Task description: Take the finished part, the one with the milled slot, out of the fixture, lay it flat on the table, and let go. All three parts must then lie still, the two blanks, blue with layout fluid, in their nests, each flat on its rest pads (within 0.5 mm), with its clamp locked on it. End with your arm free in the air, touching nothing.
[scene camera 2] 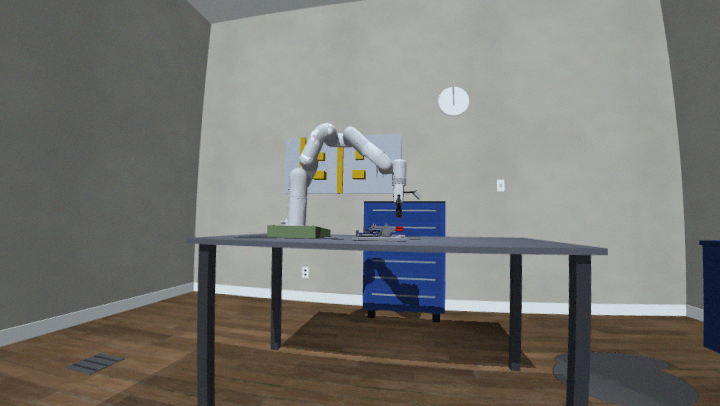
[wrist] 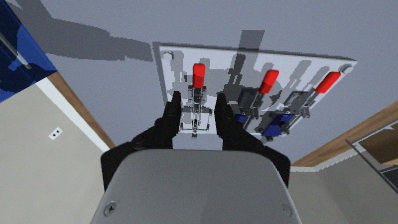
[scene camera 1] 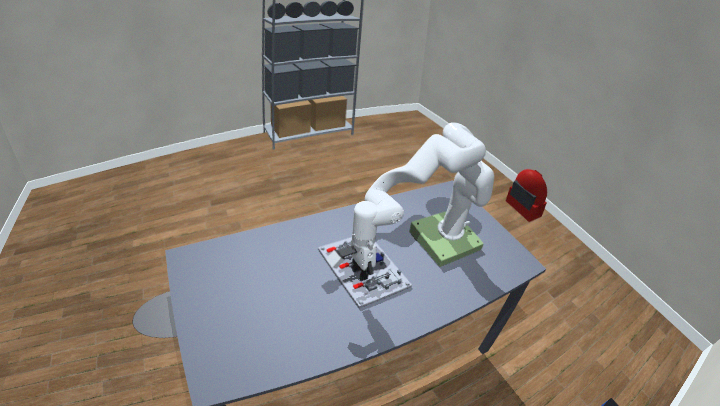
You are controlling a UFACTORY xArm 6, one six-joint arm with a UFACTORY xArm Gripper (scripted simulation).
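Observation:
There's the gripper in the pictures, and the wrist view shows it as well. A fixture plate is in the pictures too.

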